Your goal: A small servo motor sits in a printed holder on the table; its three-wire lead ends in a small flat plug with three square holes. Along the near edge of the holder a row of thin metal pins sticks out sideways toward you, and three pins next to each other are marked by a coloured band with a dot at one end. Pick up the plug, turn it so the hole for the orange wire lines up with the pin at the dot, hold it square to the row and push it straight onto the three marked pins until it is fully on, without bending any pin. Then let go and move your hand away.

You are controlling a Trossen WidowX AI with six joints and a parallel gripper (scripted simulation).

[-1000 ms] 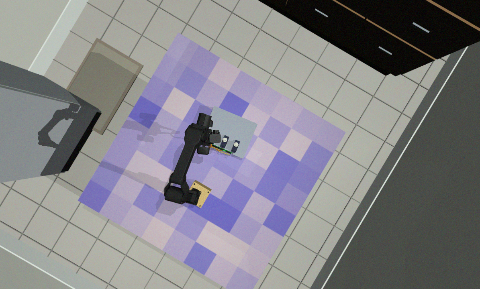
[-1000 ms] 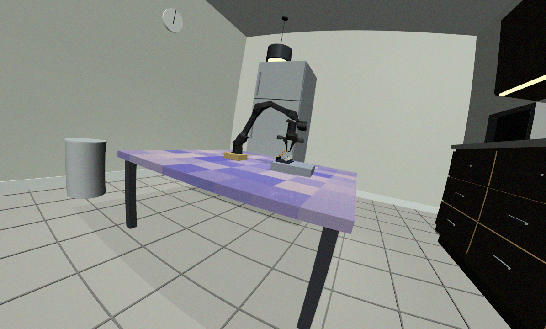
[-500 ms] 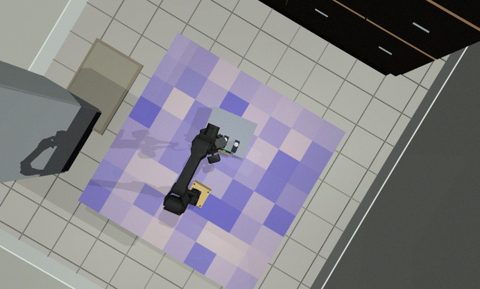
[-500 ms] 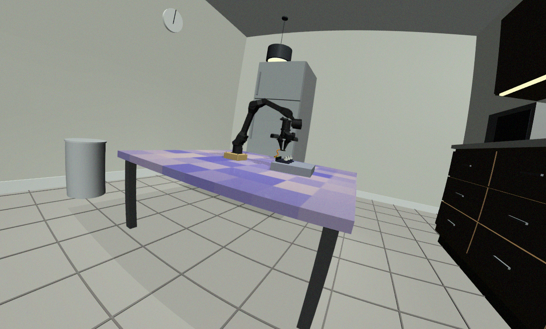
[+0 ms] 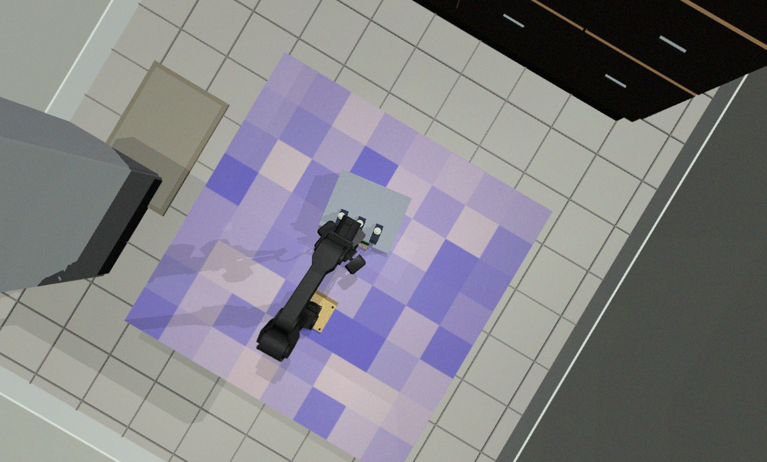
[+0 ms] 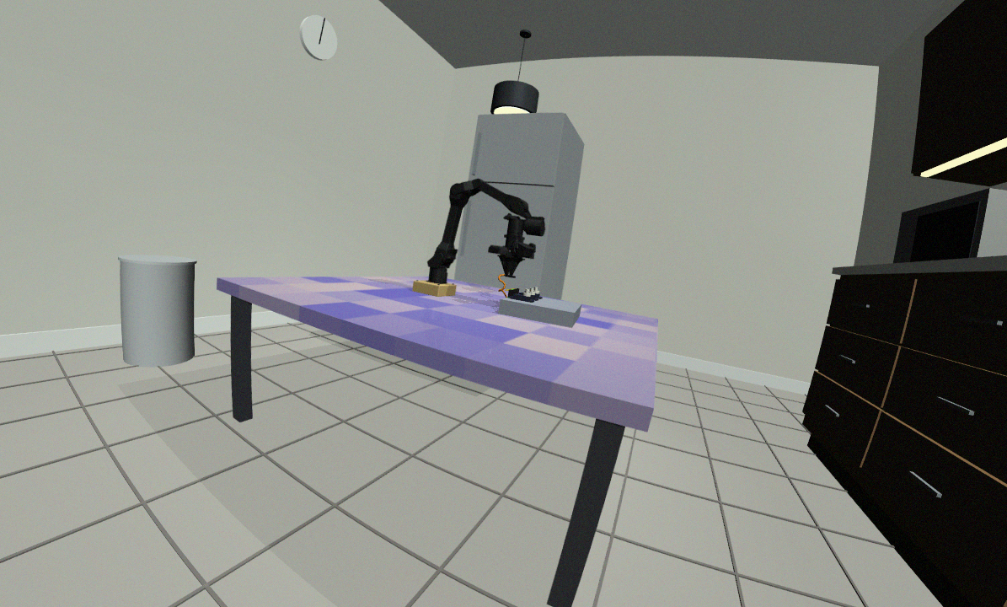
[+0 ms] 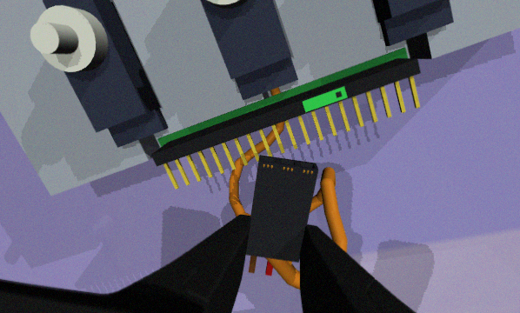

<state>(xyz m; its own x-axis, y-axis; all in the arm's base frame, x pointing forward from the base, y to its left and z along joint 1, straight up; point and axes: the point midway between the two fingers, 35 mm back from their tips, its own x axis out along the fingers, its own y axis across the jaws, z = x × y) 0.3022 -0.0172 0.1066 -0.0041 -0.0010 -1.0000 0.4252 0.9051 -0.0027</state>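
My gripper tip is now 30 mm short of the green band, 30 mm to the left of it and 40 mm above it. From my gripper tip the other things lie so: dark dot (30 mm ahead, 40 mm to the right, 40 mm below); pin header (30 mm ahead, 10 mm to the right, 60 mm below); grey printed holder (190 mm ahead, 90 mm below).
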